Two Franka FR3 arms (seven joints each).
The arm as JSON. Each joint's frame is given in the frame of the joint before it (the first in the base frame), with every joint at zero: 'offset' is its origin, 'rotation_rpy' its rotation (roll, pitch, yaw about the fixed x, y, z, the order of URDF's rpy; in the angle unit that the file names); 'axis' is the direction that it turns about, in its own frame. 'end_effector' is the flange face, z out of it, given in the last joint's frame.
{
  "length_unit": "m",
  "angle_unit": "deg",
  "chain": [
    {
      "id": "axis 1",
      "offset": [
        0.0,
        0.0,
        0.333
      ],
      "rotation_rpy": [
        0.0,
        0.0,
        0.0
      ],
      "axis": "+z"
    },
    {
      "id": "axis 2",
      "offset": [
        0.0,
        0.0,
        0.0
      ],
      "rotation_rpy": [
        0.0,
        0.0,
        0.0
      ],
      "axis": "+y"
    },
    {
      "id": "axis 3",
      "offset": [
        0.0,
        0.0,
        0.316
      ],
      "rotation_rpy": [
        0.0,
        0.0,
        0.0
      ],
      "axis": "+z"
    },
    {
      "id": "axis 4",
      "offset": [
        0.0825,
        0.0,
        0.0
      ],
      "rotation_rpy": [
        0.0,
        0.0,
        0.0
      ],
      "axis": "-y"
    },
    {
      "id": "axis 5",
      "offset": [
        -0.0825,
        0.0,
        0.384
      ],
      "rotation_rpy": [
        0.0,
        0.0,
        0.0
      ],
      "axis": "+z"
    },
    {
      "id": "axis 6",
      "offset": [
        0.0,
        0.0,
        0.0
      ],
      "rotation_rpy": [
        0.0,
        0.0,
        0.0
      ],
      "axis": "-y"
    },
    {
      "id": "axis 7",
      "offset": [
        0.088,
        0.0,
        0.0
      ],
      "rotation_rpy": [
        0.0,
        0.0,
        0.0
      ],
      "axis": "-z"
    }
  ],
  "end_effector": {
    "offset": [
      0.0,
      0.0,
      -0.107
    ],
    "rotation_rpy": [
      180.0,
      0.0,
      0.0
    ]
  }
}
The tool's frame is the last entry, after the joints.
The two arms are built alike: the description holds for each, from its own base.
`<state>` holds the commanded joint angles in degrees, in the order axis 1, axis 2, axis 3, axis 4, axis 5, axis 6, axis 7, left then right.
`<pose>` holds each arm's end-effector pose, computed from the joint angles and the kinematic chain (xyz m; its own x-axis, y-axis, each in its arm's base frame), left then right.
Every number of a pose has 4 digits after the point.
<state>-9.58 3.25 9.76 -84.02 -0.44 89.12 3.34 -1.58 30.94 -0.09 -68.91 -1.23 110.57 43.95</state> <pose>0.5711 -0.0022 0.6409 0.9979 -0.0558 0.0329 -0.0557 -0.9984 -0.0039 0.7317 -0.0225 0.4885 0.6897 -0.7086 0.1491 -0.7000 -0.7052 -0.1132</pose>
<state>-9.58 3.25 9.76 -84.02 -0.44 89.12 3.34 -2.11 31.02 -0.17 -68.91 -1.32 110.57 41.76</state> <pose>0.5711 -0.0022 0.6409 0.9979 -0.0558 0.0329 -0.0557 -0.9984 -0.0039 0.7316 -0.0302 0.4874 0.7092 -0.6880 0.1538 -0.6807 -0.7251 -0.1048</pose>
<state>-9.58 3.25 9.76 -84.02 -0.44 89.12 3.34 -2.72 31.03 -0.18 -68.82 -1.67 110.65 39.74</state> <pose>0.5711 -0.0022 0.6409 0.9979 -0.0558 0.0329 -0.0557 -0.9984 -0.0039 0.7315 -0.0385 0.4883 0.7259 -0.6681 0.1634 -0.6622 -0.7431 -0.0964</pose>
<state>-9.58 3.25 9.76 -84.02 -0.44 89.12 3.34 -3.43 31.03 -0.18 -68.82 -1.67 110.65 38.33</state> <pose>0.5711 -0.0022 0.6409 0.9979 -0.0558 0.0329 -0.0557 -0.9984 -0.0039 0.7310 -0.0476 0.4883 0.7339 -0.6588 0.1657 -0.6535 -0.7513 -0.0923</pose>
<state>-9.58 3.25 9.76 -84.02 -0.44 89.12 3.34 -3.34 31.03 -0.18 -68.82 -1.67 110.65 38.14</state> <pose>0.5711 -0.0022 0.6409 0.9979 -0.0558 0.0329 -0.0557 -0.9984 -0.0039 0.7311 -0.0464 0.4883 0.7371 -0.6551 0.1660 -0.6499 -0.7545 -0.0918</pose>
